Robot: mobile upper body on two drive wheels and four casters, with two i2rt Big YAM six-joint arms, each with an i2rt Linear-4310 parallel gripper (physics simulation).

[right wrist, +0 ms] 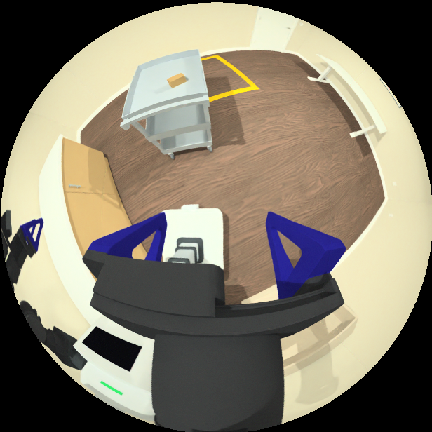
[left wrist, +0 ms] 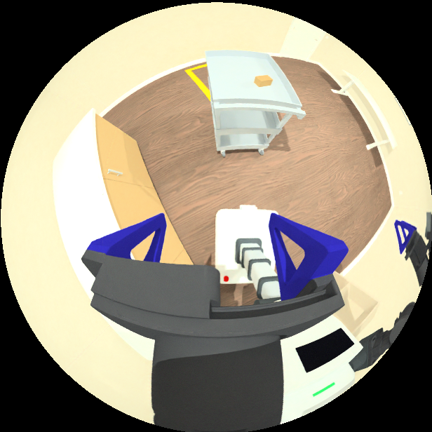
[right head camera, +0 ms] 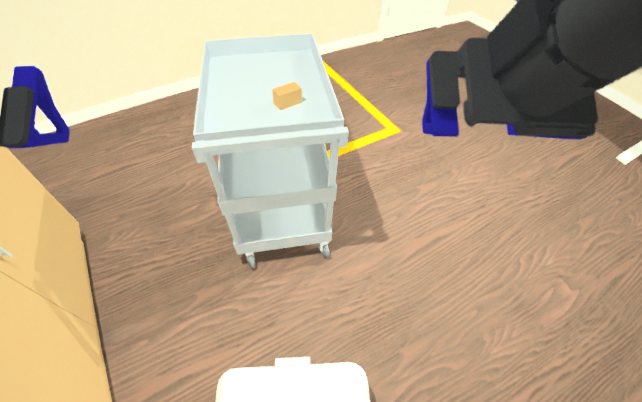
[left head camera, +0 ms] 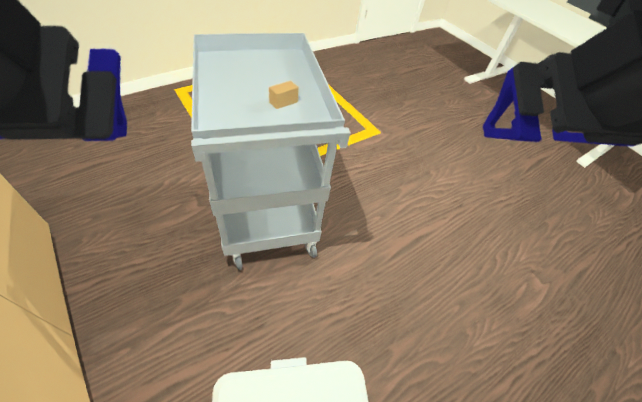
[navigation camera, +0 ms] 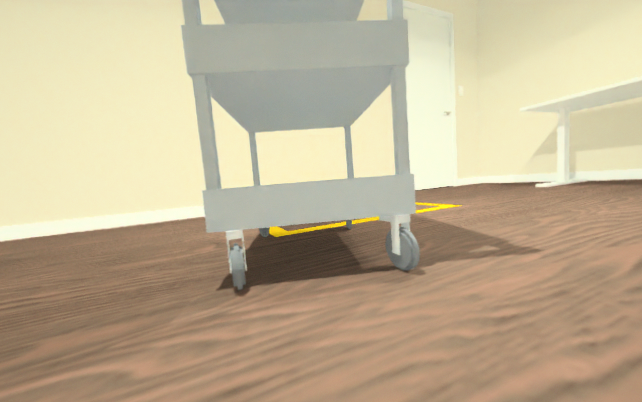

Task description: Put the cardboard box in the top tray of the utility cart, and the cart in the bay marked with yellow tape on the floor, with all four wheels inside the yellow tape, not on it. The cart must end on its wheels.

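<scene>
The grey utility cart [left head camera: 272, 139] [right head camera: 272, 141] [left wrist: 257, 107] [right wrist: 165, 111] [navigation camera: 300, 205] stands upright ahead. The small orange-brown cardboard box [left head camera: 283, 95] [right head camera: 287, 96] [left wrist: 263, 80] [right wrist: 177, 80] lies in its top tray. The yellow tape [left head camera: 372, 131] [right head camera: 392, 130] [left wrist: 199, 85] [right wrist: 240, 91] [navigation camera: 280, 231] is partly hidden behind the cart. The near wheels are outside it; the far wheels are by its near line, on which side I cannot tell. My left gripper [left wrist: 217, 218] is open and empty, left of the cart. My right gripper [right wrist: 216, 217] is open and empty, right of it. Neither touches the cart.
A wooden cabinet [left head camera: 30, 280] [right head camera: 50, 280] [left wrist: 120, 155] [right wrist: 85, 165] stands at the left. A white table [left head camera: 555, 15] [left wrist: 372, 110] [right wrist: 350, 87] [navigation camera: 590, 100] stands at the right. A wall and a white door [navigation camera: 432, 100] are behind the cart. My white base [left head camera: 290, 382] [right head camera: 295, 385] shows below.
</scene>
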